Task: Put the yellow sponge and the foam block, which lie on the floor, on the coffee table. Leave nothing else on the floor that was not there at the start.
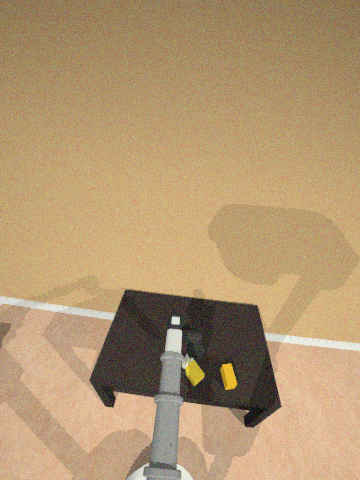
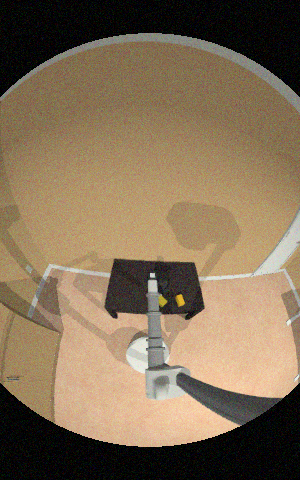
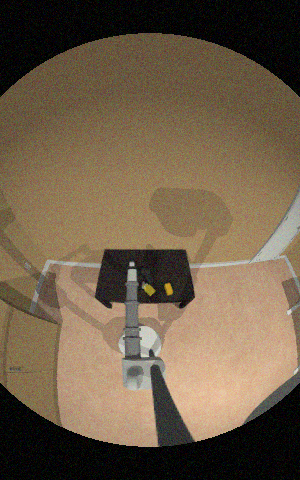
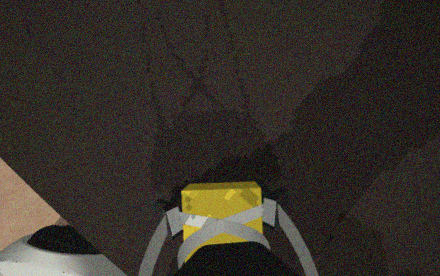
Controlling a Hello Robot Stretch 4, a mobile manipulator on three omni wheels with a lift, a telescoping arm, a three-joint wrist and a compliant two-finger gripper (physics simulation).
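Where they show: gripper, fingertip midpoint: [image 1: 187, 367] [image 3: 145, 287] [image 4: 219, 201]; robot's base at its link origin: [image 2: 146, 353] [image 3: 140, 342].
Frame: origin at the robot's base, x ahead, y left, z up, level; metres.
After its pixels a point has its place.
Observation:
The dark coffee table [image 1: 137, 372] @(z 0.422, x 0.470, y 0.165 m) [image 2: 125, 295] @(z 0.423, x 0.541, y 0.199 m) [image 3: 112, 287] @(z 0.422, x 0.517, y 0.218 m) [image 4: 75, 100] @(z 0.422, x 0.503, y 0.093 m) stands against the wall. My gripper [image 1: 187, 362] @(z 0.422, x 0.514, y -0.081 m) [image 4: 219, 201] @(z 0.422, x 0.514, y -0.081 m) is shut on a lemon-yellow block [image 1: 195, 372] @(z 0.469, x 0.478, y -0.115 m) [image 2: 163, 301] @(z 0.470, x 0.468, y -0.128 m) [image 3: 150, 290] @(z 0.470, x 0.468, y -0.122 m) [image 4: 222, 200] @(z 0.468, x 0.524, y -0.077 m), one fingertip on each side. It holds the block over the front part of the table top, close above or on it; the exact height is hard to tell. An amber-yellow block [image 1: 228, 376] @(z 0.482, x 0.469, y -0.269 m) [image 2: 180, 300] @(z 0.482, x 0.464, y -0.274 m) [image 3: 169, 289] @(z 0.482, x 0.461, y -0.282 m) lies on the table top, to the right of the held one and apart from it. Which is the sponge and which the foam block, I cannot tell for sure.
My grey telescoping arm [image 1: 166, 430] @(z 0.843, x 0.204, y -0.001 m) [image 2: 155, 325] @(z 0.842, x 0.203, y -0.005 m) [image 3: 131, 315] @(z 0.843, x 0.200, y -0.002 m) reaches over the table and hides part of its top. A white round part of my body [image 2: 135, 355] @(z 0.187, x -0.007, y 0.112 m) [image 3: 150, 340] @(z 0.187, x 0.034, y -0.104 m) [image 4: 55, 260] @(z 0.180, x 0.170, y 0.073 m) is in front of the table. A wooden cabinet [image 2: 30, 350] @(z 0.522, x -0.174, y 0.970 m) [image 3: 30, 350] @(z 0.506, x -0.262, y 0.976 m) stands at the left.

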